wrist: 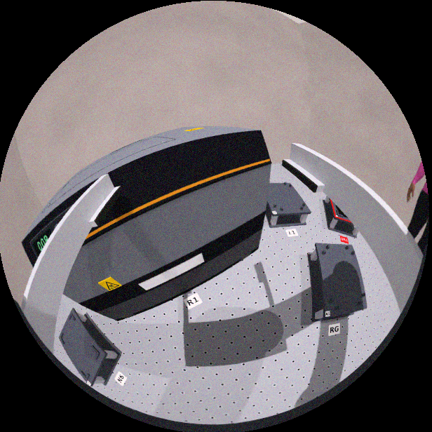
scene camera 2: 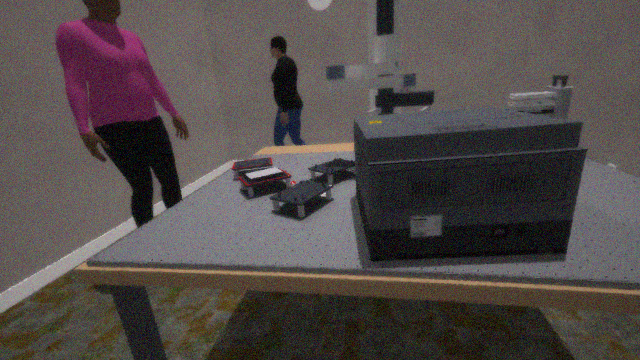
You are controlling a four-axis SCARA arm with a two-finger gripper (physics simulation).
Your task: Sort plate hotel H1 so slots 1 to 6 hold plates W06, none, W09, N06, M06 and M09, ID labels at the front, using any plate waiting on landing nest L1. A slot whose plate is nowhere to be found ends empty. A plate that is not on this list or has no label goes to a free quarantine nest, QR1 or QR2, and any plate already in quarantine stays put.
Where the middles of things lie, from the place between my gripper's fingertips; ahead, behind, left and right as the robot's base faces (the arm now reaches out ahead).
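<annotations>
You'd find the dark instrument (wrist: 157, 237) 20 cm ahead of my hand, 10 cm to the left of it and 14 cm below it.
</annotations>
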